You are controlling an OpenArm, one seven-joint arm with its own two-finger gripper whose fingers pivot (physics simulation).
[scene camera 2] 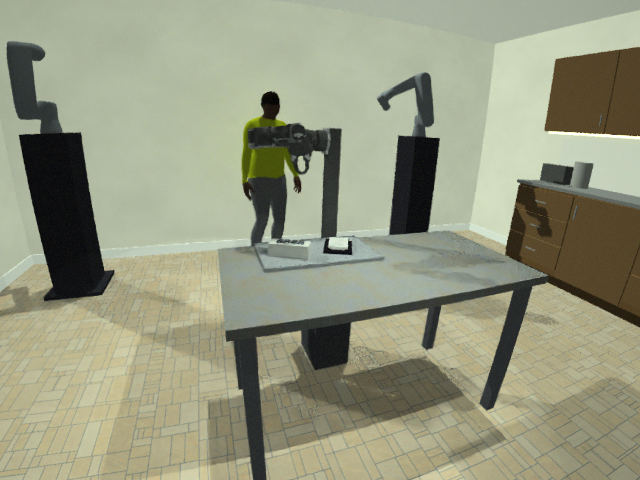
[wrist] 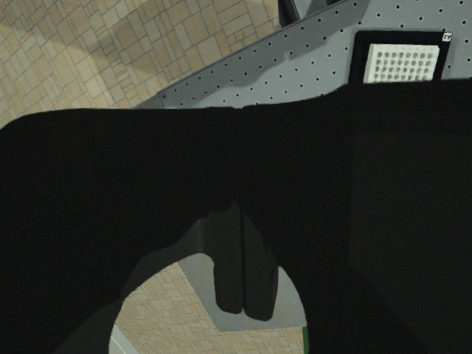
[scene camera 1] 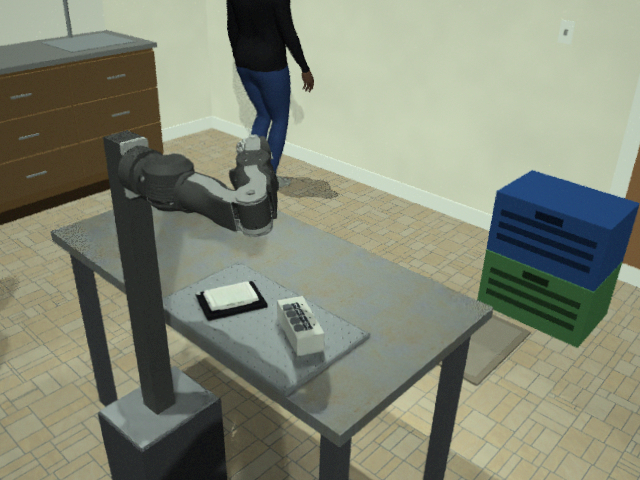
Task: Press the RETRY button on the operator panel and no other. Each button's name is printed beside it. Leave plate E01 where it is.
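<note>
The operator panel (scene camera 1: 309, 338) (scene camera 2: 288, 250) is a white box on the grey perforated board. Its top carries several dark round buttons in a row with dark labels, too small to read; I cannot tell which is RETRY. The panel does not show in the wrist view. A white plate (scene camera 1: 231, 295) (scene camera 2: 338, 242) (wrist: 401, 62), in the place of E01, lies flat in a black holder (scene camera 1: 214, 313) (scene camera 2: 338, 252) (wrist: 357, 60) beside the panel. My gripper (scene camera 2: 301, 172) (wrist: 252, 209) is shut, with its two fingers together and nothing between them, high above the table and apart from the panel.
The perforated board (scene camera 1: 227, 338) (scene camera 2: 361, 255) (wrist: 312, 62) lies on the table (scene camera 1: 413, 330) (scene camera 2: 320, 294). The arm's dark post (scene camera 1: 142, 289) (scene camera 2: 330, 191) stands at the table's edge. A person (scene camera 1: 263, 46) (scene camera 2: 266, 155) shows in each scene view. Blue and green crates (scene camera 1: 547, 237) stand beyond the table.
</note>
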